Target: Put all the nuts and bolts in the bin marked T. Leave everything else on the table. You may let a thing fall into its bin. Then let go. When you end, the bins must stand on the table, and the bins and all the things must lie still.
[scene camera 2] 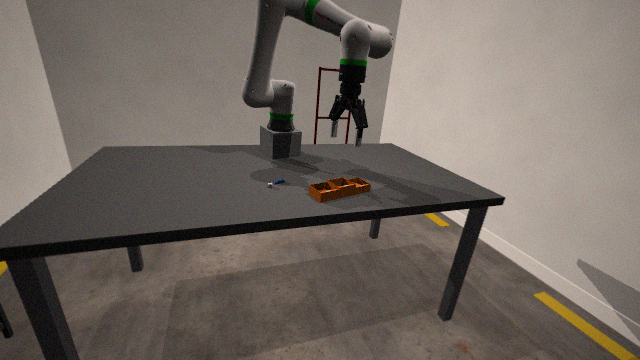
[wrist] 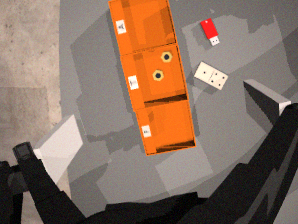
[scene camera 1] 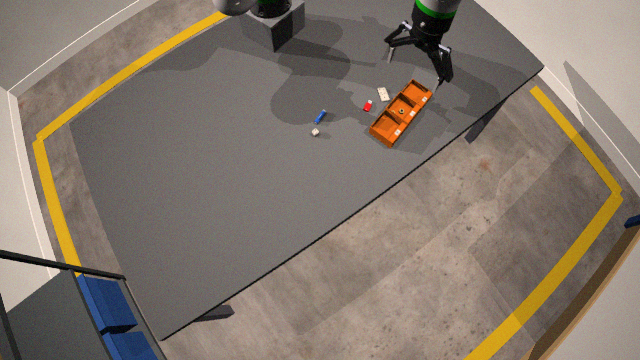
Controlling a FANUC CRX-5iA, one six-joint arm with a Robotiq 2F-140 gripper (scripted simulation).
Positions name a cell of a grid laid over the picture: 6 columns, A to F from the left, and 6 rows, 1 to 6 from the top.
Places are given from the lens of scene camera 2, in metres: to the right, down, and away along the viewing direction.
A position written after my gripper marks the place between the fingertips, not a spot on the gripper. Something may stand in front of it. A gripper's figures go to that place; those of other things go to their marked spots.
my gripper (scene camera 2: D3): 0.09, -0.15, 1.07
orange three-compartment bin (scene camera 2: D4): 0.07, 0.03, 1.08
